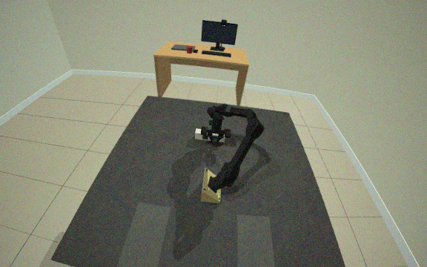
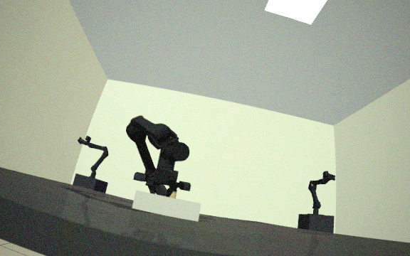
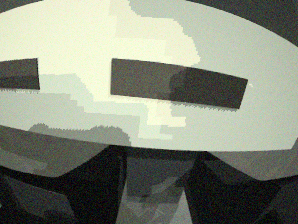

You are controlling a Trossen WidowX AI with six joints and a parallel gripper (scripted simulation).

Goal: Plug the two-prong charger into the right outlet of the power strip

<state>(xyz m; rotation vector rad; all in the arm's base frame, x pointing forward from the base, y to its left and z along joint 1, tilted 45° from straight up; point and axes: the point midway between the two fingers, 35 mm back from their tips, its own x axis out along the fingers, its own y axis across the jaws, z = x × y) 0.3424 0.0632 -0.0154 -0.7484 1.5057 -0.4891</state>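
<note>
Now: the dark two-prong charger 20 mm ahead of my gripper tip and 10 mm above it.
</note>
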